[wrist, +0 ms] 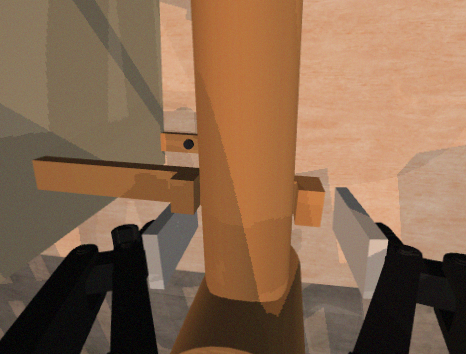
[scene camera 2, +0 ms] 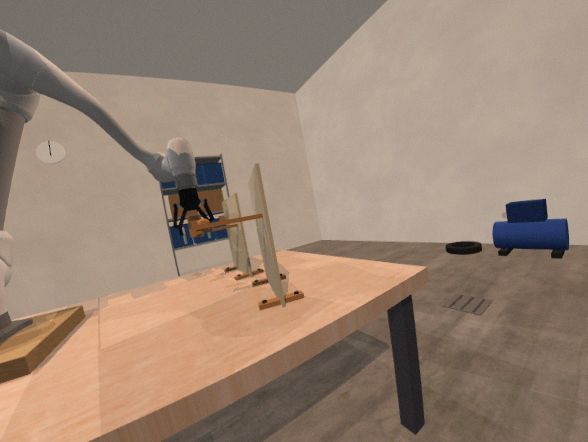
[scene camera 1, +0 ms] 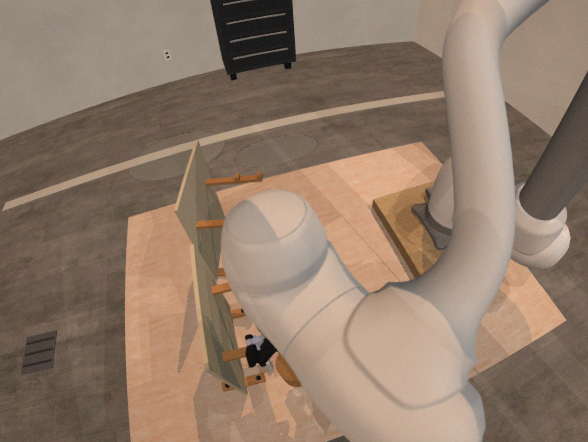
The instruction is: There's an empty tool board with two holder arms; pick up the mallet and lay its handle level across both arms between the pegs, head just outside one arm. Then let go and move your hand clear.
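Frame: origin at the arm's base, x left, y back, z up, level; centimetres.
Seen in the pictures: gripper, between the fingertips: (scene camera 2: 198,240); arm's base, origin of its link: (scene camera 1: 446,221).
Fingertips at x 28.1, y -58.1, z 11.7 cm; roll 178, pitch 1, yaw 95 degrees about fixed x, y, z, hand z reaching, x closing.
Offsets run from my fingertips to a thing's top centre. "spot": to the spot under its first point. Level surfaces: height alone.
The orange-brown mallet {dx -7.3, dy -0.9, dz +11.2 cm} (scene camera 1: 288,371) (wrist: 247,125) has its handle lying across a holder arm (wrist: 105,180) (scene camera 1: 235,354), between two pegs in the wrist view. Its head sits just outside that arm, partly cut off at the bottom edge. A second holder arm (scene camera 1: 221,289) of the same upright board (scene camera 1: 212,315) (scene camera 2: 238,235) partly shows; the handle's contact with it is hidden by my arm. My gripper (wrist: 263,208) (scene camera 1: 262,354) (scene camera 2: 196,227) is open and empty, its pads apart from the handle on either side, close to the head.
A second upright board (scene camera 1: 199,200) (scene camera 2: 265,225) stands beside the first, with arms (scene camera 1: 232,180) (scene camera 2: 245,218) sticking out toward my side. Both boards stand on feet {spot: dx -55.6, dy -10.7, dz -14.4 cm} (scene camera 2: 281,300) on the wooden table {dz -16.1 cm} (scene camera 1: 160,280) (scene camera 2: 165,350). My base is on a wooden plinth (scene camera 1: 400,235) (scene camera 2: 45,340).
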